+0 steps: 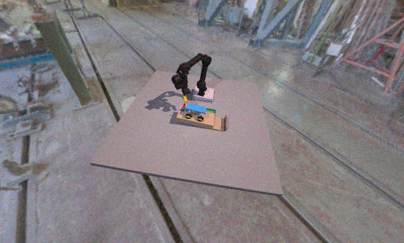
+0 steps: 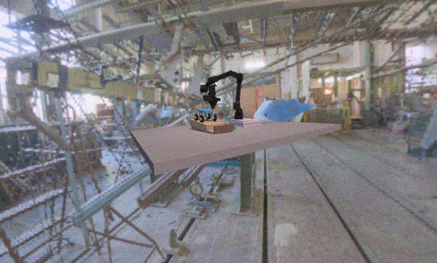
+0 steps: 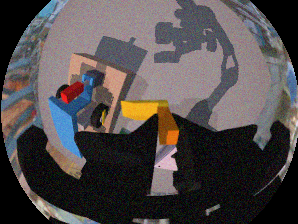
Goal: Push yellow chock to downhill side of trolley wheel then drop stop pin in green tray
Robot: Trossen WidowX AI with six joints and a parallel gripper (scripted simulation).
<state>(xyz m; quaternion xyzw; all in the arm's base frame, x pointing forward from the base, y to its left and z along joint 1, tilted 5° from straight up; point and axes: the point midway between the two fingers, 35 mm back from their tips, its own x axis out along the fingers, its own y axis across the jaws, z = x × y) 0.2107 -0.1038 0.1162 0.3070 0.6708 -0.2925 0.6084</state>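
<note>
The red-headed stop pin is 120 mm ahead of my gripper tip, 50 mm to the left of it and 30 mm below it. From my gripper tip the other things lie so: raised end stop: 70 mm ahead, 420 mm to the left, 130 mm below; then blue trolley: 120 mm ahead, 160 mm to the left, 50 mm below; then yellow chock: 20 mm ahead, 10 mm to the left, 10 mm below.
</note>
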